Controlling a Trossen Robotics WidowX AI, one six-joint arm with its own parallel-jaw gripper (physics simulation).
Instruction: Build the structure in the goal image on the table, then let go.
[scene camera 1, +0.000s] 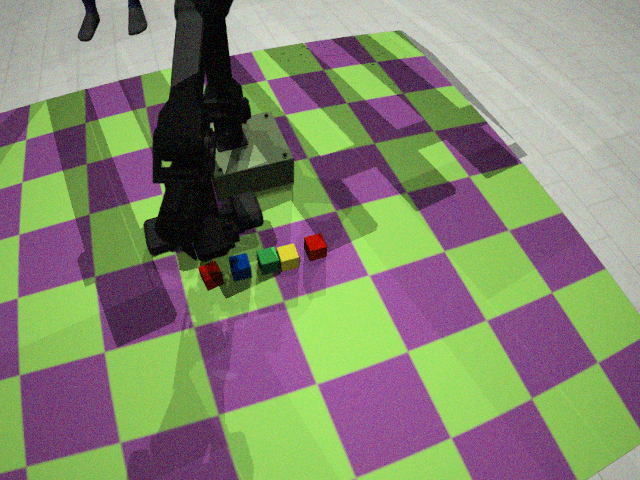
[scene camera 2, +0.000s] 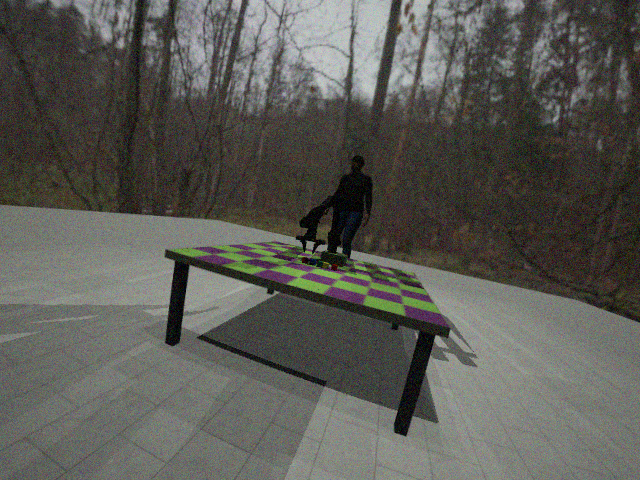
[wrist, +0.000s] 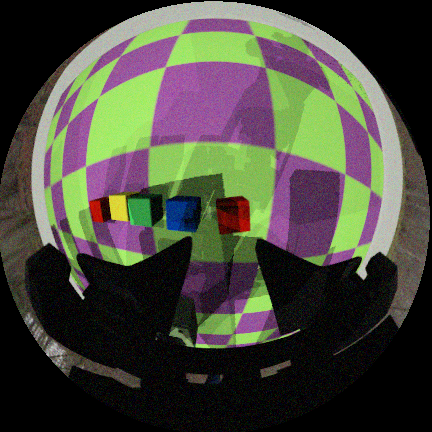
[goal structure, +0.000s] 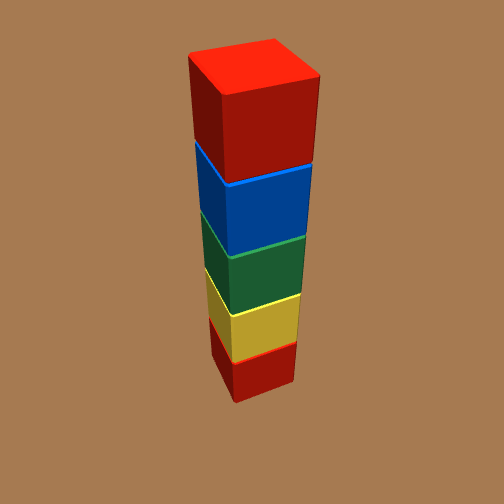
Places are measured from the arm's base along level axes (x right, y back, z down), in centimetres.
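Where they show: gripper, between the fingertips: (scene camera 2: 308, 253) (wrist: 224, 242); arm's base, origin of its link: (scene camera 1: 229, 138) (scene camera 2: 332, 252) (wrist: 169, 339).
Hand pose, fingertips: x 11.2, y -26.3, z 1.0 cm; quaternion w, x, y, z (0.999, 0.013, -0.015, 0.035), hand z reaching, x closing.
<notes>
Things, the pixels of their top centre, and the offset from my fingertips.
- blue cube, centre of its top: (wrist: 180, 216) (scene camera 1: 239, 261) dx -4.3, dy -1.4, dz +2.9 cm
- green cube, centre of its top: (wrist: 138, 212) (scene camera 1: 267, 255) dx -9.5, dy -1.9, dz +2.9 cm
- yellow cube, centre of its top: (wrist: 116, 207) (scene camera 1: 287, 252) dx -13.0, dy -2.6, dz +2.9 cm
- second red cube, centre of its top: (wrist: 95, 211) (scene camera 1: 315, 241) dx -18.5, dy -2.3, dz +2.9 cm
Five small cubes rest apart from my gripper on the checkered table, in a rough row. From left to right in scene camera 1 they are a red cube (scene camera 1: 210, 275) (wrist: 233, 216), a blue cube (scene camera 1: 240, 267) (wrist: 183, 214), a green cube (scene camera 1: 268, 260) (wrist: 141, 210), a yellow cube (scene camera 1: 288, 257) (wrist: 118, 207) and a second red cube (scene camera 1: 315, 247) (wrist: 97, 210). Green and yellow stand close together; gaps separate the others. My gripper (scene camera 2: 308, 251) (wrist: 224, 242) is open and empty, above the table near the left red and blue cubes. In scene camera 2 the cubes are tiny.
The arm's grey base box (scene camera 1: 255, 175) stands behind the row of cubes. The green and purple table (scene camera 1: 361, 413) (scene camera 2: 310, 297) has its far edge beyond the base. A person (scene camera 2: 355, 193) stands behind the table. Shadows fall across the cubes and the table top.
</notes>
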